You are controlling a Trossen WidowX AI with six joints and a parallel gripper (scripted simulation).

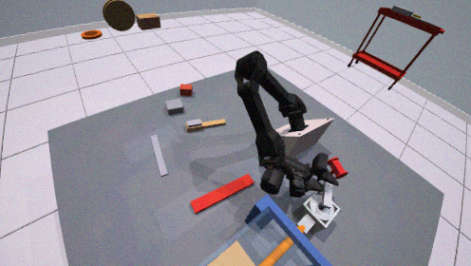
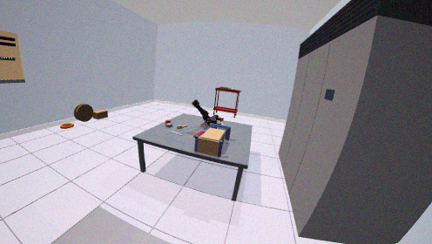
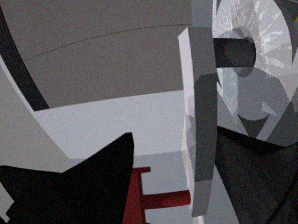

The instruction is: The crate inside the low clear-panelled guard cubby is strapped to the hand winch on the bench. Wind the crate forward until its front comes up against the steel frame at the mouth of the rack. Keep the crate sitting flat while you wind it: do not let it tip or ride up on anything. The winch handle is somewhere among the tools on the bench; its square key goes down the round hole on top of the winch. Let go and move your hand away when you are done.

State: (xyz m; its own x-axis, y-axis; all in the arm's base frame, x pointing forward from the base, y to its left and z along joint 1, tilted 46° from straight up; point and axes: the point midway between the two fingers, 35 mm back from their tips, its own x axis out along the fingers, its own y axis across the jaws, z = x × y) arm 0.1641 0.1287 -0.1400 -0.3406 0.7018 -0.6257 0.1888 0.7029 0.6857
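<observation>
Now: gripper tip 1 cm to the left of the winch handle, 1 cm past it and 1 cm above it. From my gripper tip the other things lie so: red knob 4 cm behind, 3 cm to the right, 2 cm above; then hand winch 10 cm below, 3 cm ahead; then blue frame 21 cm ahead, 3 cm below.
</observation>
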